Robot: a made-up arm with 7 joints. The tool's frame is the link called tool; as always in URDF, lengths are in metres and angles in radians. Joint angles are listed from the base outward.
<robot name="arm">
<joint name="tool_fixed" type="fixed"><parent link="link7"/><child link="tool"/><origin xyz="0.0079 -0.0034 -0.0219" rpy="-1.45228 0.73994 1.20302"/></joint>
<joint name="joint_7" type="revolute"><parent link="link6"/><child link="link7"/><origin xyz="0.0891 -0.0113 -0.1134"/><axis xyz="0 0.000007 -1"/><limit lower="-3.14" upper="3.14"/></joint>
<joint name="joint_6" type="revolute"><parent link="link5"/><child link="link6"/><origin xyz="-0.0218 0.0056 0.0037"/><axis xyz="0 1 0.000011"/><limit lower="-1.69" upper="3"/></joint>
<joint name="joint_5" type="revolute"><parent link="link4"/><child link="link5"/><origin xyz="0.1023 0.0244 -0.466"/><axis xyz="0 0.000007 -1"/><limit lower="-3.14" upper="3.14"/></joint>
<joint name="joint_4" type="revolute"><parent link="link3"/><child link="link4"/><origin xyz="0.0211 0.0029 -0.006"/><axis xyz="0 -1 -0.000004"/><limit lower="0.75" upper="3.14"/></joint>
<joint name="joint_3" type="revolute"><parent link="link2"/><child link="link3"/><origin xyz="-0.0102 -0.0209 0.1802"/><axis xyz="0 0 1"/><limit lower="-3.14" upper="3.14"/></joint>
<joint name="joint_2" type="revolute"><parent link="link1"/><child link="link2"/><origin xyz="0.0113 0.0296 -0.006"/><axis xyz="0 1 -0.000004"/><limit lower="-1.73" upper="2.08"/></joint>
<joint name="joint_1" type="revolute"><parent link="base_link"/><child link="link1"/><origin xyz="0.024 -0.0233 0.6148"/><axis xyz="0 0 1"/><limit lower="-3.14" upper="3.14"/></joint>
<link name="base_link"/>
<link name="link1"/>
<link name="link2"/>
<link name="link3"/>
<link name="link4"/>
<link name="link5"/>
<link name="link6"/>
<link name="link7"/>
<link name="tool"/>
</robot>
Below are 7 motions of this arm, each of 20 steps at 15 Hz.
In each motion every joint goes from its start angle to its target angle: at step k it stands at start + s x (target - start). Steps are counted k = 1, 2, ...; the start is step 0. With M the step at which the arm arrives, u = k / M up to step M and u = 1 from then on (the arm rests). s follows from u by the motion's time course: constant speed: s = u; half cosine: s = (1 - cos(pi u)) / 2; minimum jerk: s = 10 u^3 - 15 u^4 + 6 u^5.
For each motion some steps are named. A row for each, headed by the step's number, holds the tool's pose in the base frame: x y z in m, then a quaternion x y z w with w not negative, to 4 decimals.
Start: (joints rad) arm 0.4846 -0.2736 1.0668 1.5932 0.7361 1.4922 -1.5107
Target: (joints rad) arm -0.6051 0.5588 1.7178 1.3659 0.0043 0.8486 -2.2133
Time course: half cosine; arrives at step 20
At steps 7, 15, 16, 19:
7: 0.0059 0.5968 0.7561 -0.1111 0.8393 -0.3221 0.4235
15: 0.2765 0.5597 0.7273 0.0132 0.8406 -0.1837 0.5093
16: 0.2975 0.5496 0.7341 0.0301 0.8359 -0.1662 0.5222
19: 0.3335 0.5287 0.7496 0.0628 0.8236 -0.1350 0.5472

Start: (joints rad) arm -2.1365 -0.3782 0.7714 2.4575 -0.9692 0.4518 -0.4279
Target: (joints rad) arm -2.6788 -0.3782 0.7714 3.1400 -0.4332 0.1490 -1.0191
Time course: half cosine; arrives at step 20
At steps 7, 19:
7: 0.2752 -0.0177 1.3756 0.6058 -0.5440 -0.2200 0.5372
19: 0.3650 0.1975 1.2891 0.3260 -0.5648 -0.2244 0.7241

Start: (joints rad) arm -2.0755 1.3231 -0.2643 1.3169 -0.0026 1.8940 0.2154
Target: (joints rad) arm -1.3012 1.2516 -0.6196 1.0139 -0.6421 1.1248 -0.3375
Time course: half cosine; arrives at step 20
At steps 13, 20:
13: -0.2671 -0.0815 0.1590 0.1517 0.2937 0.4930 0.8048
20: -0.3006 -0.1353 0.1742 0.0681 0.2344 0.6426 0.7262

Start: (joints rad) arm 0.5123 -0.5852 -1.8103 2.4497 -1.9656 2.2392 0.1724
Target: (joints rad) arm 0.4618 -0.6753 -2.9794 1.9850 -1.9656 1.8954 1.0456
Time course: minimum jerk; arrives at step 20
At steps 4, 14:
4: -0.3626 -0.3803 1.0284 -0.1064 0.9102 0.0000 0.4003
14: -0.5673 -0.3165 0.8106 0.1794 0.9718 0.1297 0.0811

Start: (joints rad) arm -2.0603 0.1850 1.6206 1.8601 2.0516 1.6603 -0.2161
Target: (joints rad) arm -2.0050 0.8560 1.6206 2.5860 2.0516 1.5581 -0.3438
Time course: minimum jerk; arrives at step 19
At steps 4, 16, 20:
4: 0.4847 -0.1807 1.1612 -0.1335 -0.7852 -0.0381 0.6035
16: 0.0106 -0.4931 1.2423 -0.1495 -0.8945 -0.3477 0.2380
20: -0.0066 -0.5029 1.2354 -0.1514 -0.8928 -0.3593 0.2256

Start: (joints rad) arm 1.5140 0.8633 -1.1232 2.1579 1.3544 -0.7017 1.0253
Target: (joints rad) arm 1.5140 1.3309 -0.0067 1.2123 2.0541 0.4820 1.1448
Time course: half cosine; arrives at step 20
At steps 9, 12, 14, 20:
9: 0.4434 0.4785 0.4315 -0.4052 -0.0749 -0.0389 0.9103
12: 0.3031 0.4028 0.1836 -0.4581 0.1895 0.1015 0.8625
14: 0.1849 0.3239 0.0803 -0.4685 0.3446 0.1563 0.7983
20: -0.0077 0.1797 0.0093 -0.4573 0.5535 0.1920 0.6691

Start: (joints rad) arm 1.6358 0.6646 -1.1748 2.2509 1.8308 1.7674 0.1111
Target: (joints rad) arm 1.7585 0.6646 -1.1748 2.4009 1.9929 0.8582 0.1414
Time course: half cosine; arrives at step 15
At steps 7, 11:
7: 0.2059 0.6436 0.9695 -0.1081 -0.6433 0.5347 0.5372
11: 0.1945 0.6408 1.0230 -0.1001 -0.6670 0.4062 0.6165

